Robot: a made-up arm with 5 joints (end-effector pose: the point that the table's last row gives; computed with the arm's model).
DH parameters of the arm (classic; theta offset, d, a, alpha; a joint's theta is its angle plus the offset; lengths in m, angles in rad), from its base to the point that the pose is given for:
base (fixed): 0 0.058 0 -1.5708
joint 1: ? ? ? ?
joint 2: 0 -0.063 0.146 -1.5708
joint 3: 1.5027 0 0.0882 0
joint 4: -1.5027 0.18 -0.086 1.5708
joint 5: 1.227 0 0.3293 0
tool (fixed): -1.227 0.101 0 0
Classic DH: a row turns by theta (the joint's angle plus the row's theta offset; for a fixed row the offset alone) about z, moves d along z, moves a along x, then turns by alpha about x.
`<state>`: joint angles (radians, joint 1 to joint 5).
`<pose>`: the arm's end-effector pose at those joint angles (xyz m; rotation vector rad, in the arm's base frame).
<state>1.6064 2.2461 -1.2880 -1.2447 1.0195</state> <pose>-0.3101 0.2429 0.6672 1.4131 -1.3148 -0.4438</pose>
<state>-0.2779 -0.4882 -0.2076 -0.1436 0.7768</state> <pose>0.1897 0.6512 -0.0232 -0.2483 -0.5592 0.2565</pose>
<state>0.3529 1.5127 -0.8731 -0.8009 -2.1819</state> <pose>0.0834 0.2938 0.0042 1.5492 0.7239 -0.7968</pose>
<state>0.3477 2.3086 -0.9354 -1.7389 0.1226</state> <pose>-0.5357 -0.0057 0.0322 2.5429 -1.2212 0.1843</pose>
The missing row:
joint 1: 0 0.193 0.002 1.5708
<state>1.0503 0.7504 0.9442 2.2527 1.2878</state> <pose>-0.1791 0.7556 -0.1118 -0.5277 -2.0028 0.3717</pose>
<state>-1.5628 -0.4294 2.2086 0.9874 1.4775</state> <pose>0.1415 0.2961 0.6010 1.4945 1.0858 1.4339</pose>
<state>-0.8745 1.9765 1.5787 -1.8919 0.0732</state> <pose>-0.3209 0.0232 -0.2815 -0.6058 -0.7477 2.0458</pose>
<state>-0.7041 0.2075 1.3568 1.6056 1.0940</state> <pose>0.3076 0.6842 0.1466 0.9775 2.0968 0.5067</pose>
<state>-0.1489 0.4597 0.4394 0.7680 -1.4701</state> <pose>0.2647 0.4126 -0.2336 -0.9549 0.5891 -0.9469</pose>
